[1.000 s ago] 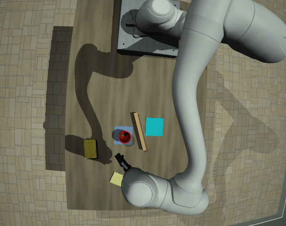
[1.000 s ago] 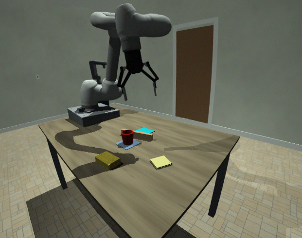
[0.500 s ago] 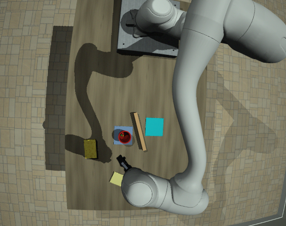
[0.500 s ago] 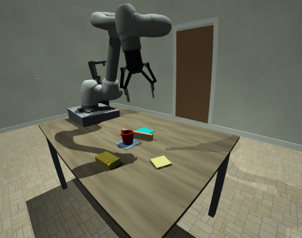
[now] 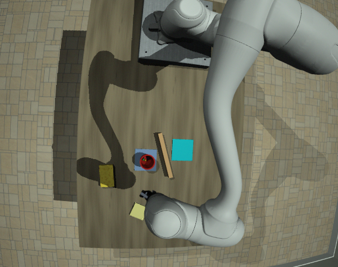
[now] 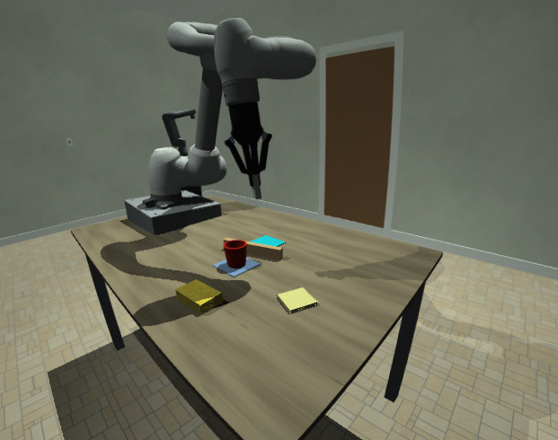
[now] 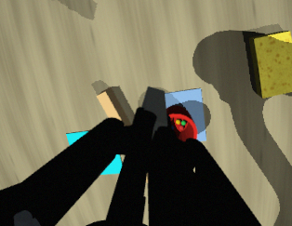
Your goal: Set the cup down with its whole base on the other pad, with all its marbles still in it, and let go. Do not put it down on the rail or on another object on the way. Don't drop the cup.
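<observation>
My hand is 100 mm past the red cup, 20 mm to the right of it and 250 mm above it. From my hand the other things lie so: wooden rail: 110 mm behind, 110 mm to the left, 260 mm below.
</observation>
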